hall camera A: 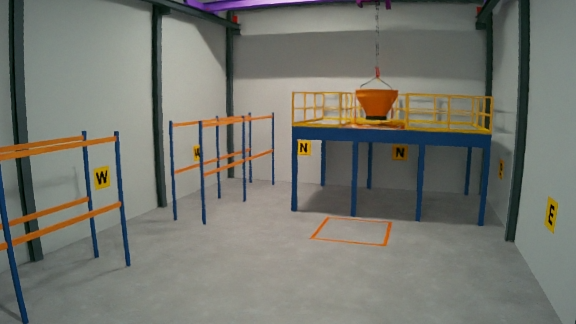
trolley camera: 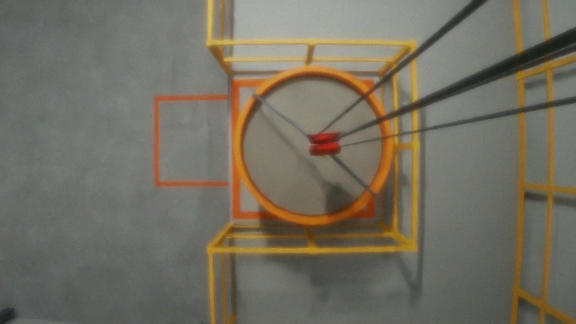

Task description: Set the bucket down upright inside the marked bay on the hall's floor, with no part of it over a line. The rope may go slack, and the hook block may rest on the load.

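The orange bucket (hall camera A: 376, 102) (trolley camera: 312, 220) hangs upright at the raised platform, its dark base close above the deck in the hall view. My hook (hall camera A: 377, 73) (trolley camera: 325, 144) holds the bucket by its bail, and the rope above looks taut. In the trolley view the hook block is over the bucket's opening, a little right of its middle. The marked bay (hall camera A: 350, 242) (trolley camera: 157, 140) is an orange outline on the hall's floor in front of the platform. The bucket is outside the bay. In the trolley view the platform's edge hides the bay's right part.
The blue platform (hall camera A: 390, 134) has yellow railings (hall camera A: 448, 95) (trolley camera: 312, 249) on both sides of the bucket and behind it. An orange square outline (trolley camera: 236, 100) lies on the deck under the bucket. Blue and orange racks (hall camera A: 202, 170) (hall camera A: 120, 200) stand along the left wall.
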